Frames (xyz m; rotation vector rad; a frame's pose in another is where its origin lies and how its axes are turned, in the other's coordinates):
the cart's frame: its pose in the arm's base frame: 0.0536 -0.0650 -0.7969 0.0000 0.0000 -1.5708
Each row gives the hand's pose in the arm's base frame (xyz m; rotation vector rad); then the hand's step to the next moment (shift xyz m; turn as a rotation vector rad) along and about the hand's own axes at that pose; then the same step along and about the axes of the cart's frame.
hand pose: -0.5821 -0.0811 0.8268 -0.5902 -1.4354 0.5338
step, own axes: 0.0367 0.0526 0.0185 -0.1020 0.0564 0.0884
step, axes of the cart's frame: -0.0646 -0.0153 -0.0067 0.0204 -0.0944 -0.1098
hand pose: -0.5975 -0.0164 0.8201 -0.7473 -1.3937 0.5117
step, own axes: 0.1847 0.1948 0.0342 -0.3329 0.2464 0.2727
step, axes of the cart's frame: -0.2700 0.0106 -0.0153 0.0272 -0.2861 -0.4041
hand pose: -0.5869 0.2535 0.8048 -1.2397 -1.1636 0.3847
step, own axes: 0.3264 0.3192 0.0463 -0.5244 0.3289 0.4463
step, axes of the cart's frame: -0.3888 0.2066 -0.1294 0.0547 -0.4849 -0.5867
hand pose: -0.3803 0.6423 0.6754 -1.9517 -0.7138 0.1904
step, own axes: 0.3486 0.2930 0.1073 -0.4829 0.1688 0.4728
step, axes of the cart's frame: -0.1831 0.3545 -0.2443 -0.0397 -0.5262 -0.4547
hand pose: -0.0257 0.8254 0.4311 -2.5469 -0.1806 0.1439
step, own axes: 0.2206 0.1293 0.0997 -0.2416 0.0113 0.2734
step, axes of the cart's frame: 0.0173 0.2158 -0.1686 -0.1002 -0.2756 -0.2173
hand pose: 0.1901 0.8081 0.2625 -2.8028 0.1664 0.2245
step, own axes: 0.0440 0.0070 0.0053 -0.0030 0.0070 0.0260
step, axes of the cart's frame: 0.0088 0.0415 -0.0147 -0.0022 -0.0074 -0.0260
